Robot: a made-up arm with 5 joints. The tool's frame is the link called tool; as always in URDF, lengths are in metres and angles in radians. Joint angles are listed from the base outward.
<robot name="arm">
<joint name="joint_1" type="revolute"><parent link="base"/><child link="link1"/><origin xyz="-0.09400 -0.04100 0.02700" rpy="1.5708 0.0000 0.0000"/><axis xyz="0 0 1"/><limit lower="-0.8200" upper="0.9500"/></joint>
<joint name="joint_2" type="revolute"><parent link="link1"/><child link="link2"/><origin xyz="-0.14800 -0.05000 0.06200" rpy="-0.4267 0.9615 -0.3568"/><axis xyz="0 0 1"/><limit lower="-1.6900" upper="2.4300"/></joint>
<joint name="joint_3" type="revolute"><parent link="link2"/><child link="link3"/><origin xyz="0.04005 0.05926 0.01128" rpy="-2.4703 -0.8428 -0.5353"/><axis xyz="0 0 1"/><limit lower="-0.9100" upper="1.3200"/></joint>
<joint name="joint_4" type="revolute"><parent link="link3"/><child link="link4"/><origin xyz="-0.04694 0.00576 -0.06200" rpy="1.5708 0.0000 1.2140"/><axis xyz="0 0 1"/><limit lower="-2.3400" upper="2.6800"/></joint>
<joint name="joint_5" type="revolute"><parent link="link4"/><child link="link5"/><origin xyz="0.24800 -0.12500 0.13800" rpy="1.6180 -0.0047 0.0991"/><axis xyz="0 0 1"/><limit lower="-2.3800" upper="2.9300"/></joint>
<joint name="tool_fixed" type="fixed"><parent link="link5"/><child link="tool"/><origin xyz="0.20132 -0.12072 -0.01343" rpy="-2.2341 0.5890 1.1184"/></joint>
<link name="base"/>
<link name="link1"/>
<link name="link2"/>
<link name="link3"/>
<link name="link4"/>
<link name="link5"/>
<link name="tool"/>
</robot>
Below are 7 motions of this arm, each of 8 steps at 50 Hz.
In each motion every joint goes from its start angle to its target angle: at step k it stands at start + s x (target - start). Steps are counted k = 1, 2, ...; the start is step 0. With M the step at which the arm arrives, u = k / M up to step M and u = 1 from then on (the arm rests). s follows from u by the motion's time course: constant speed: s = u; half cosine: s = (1 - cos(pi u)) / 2; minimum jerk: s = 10 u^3 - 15 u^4 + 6 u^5.
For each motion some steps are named. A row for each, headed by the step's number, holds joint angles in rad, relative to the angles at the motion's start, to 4 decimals.
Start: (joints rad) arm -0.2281 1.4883 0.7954 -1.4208 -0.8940
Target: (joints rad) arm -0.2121 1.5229 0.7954 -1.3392 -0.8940
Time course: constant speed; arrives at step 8
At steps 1, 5, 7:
1: 0.0020 0.0043 0.0000 0.0102 0.0000
5: 0.0100 0.0216 0.0000 0.0510 0.0000
7: 0.0140 0.0303 0.0000 0.0714 0.0000

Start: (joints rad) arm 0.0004 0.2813 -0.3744 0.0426 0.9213
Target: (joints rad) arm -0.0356 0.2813 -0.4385 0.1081 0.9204
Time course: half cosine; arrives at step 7
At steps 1, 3, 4, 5, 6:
1: -0.0018 0.0000 -0.0032 0.0032 0.0000
3: -0.0140 0.0000 -0.0249 0.0255 -0.0003
4: -0.0220 0.0000 -0.0392 0.0400 -0.0006
5: -0.0292 0.0000 -0.0520 0.0532 -0.0007
6: -0.0342 0.0000 -0.0609 0.0623 -0.0009

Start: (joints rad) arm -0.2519 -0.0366 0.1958 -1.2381 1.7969
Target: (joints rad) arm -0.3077 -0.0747 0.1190 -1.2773 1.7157
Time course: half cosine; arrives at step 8
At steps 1, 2, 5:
1: -0.0021 -0.0015 -0.0029 -0.0015 -0.0031
2: -0.0082 -0.0056 -0.0112 -0.0057 -0.0119
5: -0.0386 -0.0263 -0.0531 -0.0271 -0.0561

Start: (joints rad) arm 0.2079 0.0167 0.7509 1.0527 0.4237
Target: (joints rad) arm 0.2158 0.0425 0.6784 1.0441 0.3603
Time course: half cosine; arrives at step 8
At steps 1, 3, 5, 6, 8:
1: 0.0003 0.0010 -0.0028 -0.0003 -0.0024
3: 0.0024 0.0080 -0.0224 -0.0027 -0.0196
5: 0.0055 0.0178 -0.0501 -0.0059 -0.0438
6: 0.0067 0.0220 -0.0619 -0.0073 -0.0541
8: 0.0079 0.0258 -0.0725 -0.0086 -0.0634

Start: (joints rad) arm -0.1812 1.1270 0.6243 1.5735 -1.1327
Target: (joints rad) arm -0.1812 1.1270 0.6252 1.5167 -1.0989
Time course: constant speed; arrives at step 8
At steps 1, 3, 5, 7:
1: 0.0000 0.0000 0.0001 -0.0071 0.0042
3: 0.0000 0.0000 0.0003 -0.0213 0.0127
5: 0.0000 0.0000 0.0006 -0.0355 0.0211
7: 0.0000 0.0000 0.0008 -0.0497 0.0296

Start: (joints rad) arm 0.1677 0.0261 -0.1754 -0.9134 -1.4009
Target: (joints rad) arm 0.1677 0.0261 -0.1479 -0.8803 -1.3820
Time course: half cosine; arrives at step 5
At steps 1, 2, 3, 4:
1: 0.0000 0.0000 0.0026 0.0032 0.0018
2: 0.0000 0.0000 0.0095 0.0114 0.0065
3: 0.0000 0.0000 0.0180 0.0217 0.0124
4: 0.0000 0.0000 0.0249 0.0299 0.0171

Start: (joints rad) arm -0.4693 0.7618 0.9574 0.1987 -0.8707
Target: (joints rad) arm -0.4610 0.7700 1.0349 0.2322 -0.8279
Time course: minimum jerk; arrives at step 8
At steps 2, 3, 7, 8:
2: 0.0009 0.0008 0.0080 0.0035 0.0044
3: 0.0023 0.0023 0.0213 0.0092 0.0118
7: 0.0082 0.0081 0.0763 0.0330 0.0421
8: 0.0083 0.0082 0.0775 0.0335 0.0428

